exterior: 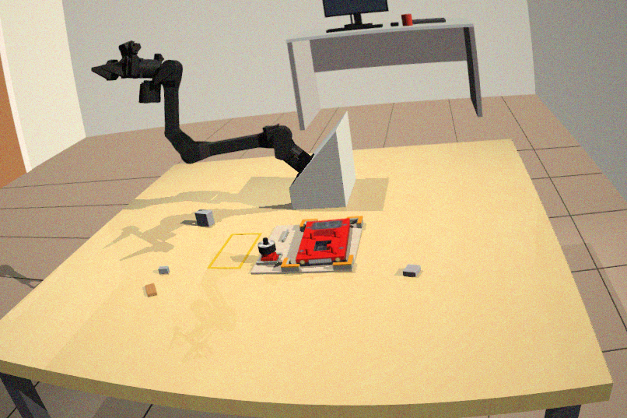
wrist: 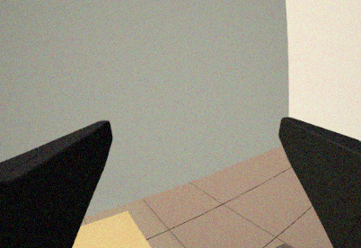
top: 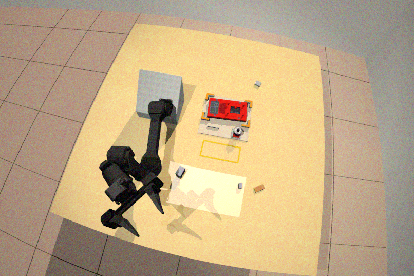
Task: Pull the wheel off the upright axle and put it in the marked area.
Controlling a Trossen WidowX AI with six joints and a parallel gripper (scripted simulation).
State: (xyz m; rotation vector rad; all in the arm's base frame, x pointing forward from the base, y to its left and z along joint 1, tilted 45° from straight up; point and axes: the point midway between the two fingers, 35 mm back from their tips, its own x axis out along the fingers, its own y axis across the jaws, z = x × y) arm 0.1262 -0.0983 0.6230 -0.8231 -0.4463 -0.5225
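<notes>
The wheel is 230 mm ahead of my gripper tip, 480 mm to the left of it and 460 mm below it.
</notes>
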